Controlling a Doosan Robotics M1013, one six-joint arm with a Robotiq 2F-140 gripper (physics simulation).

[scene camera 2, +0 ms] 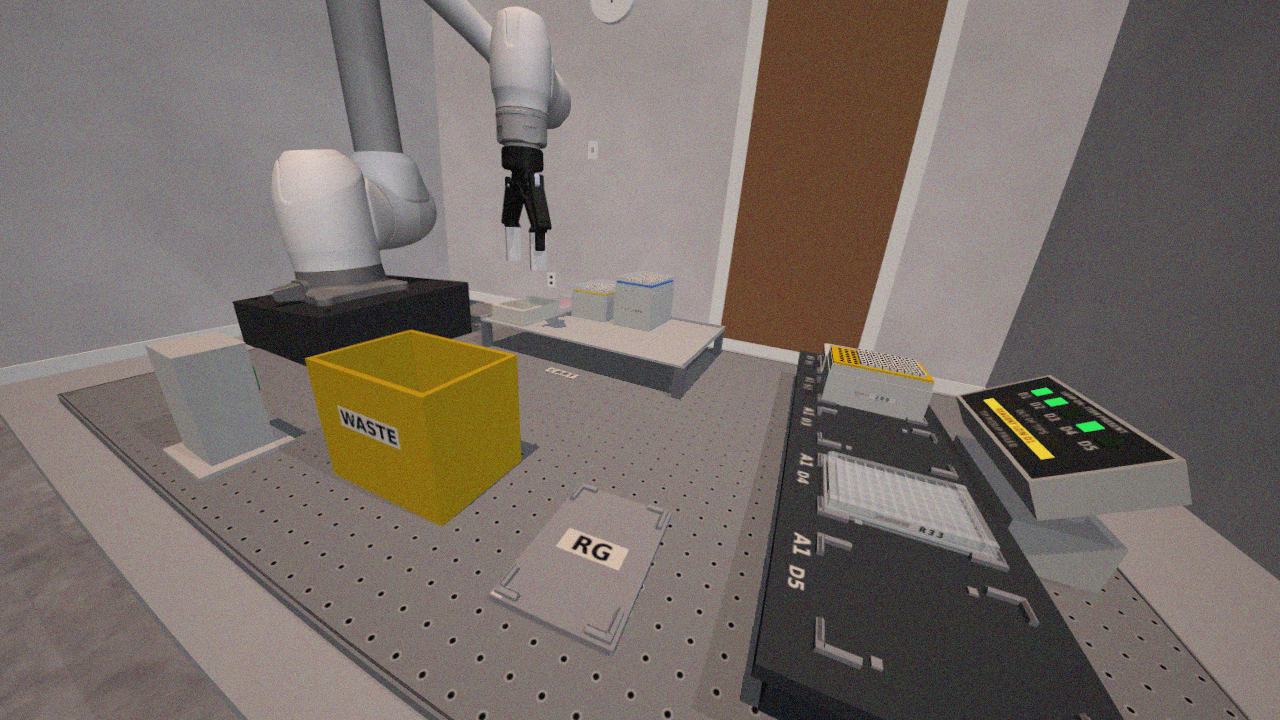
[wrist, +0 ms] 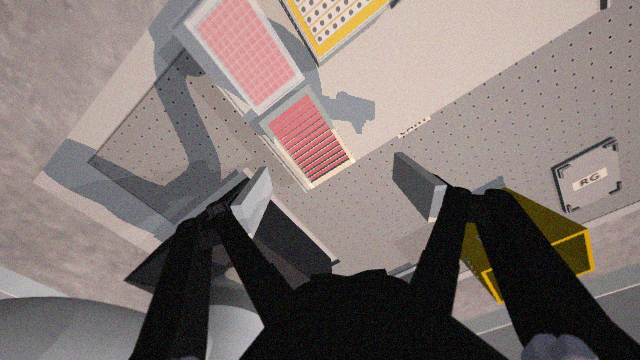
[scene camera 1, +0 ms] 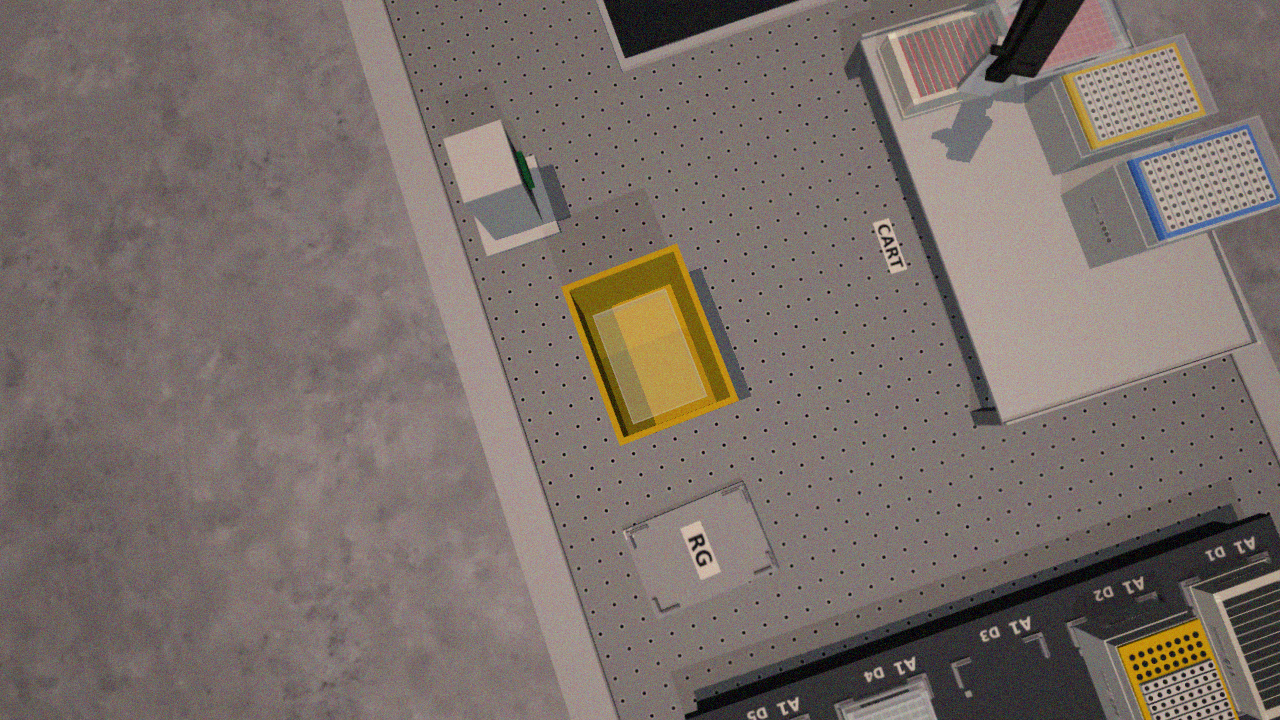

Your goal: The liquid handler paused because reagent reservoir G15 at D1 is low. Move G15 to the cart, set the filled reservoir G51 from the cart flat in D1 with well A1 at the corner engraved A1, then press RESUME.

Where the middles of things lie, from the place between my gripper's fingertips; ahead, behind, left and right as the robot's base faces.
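The pink plate [wrist: 246, 48] is 20 mm behind my hand, and I see it 160 mm to the left of my hand and 110 mm below. Counted from my hand as well, the block with green button [scene camera 2: 208, 381] is 480 mm to the right, 30 mm behind and 110 mm below; going by their middles, of the things named here it is the farthest from my hand. The yellow WASTE bin [scene camera 2: 428, 423] is 190 mm ahead of my hand, 380 mm to the right of it and 110 mm below it. As for the red-filled trough reservoir [scene camera 1: 922, 65], it is 100 mm below my hand, 20 mm behind it and 20 mm to the left of it, which makes it, going by their middles, the nearest to my hand of the things named here.
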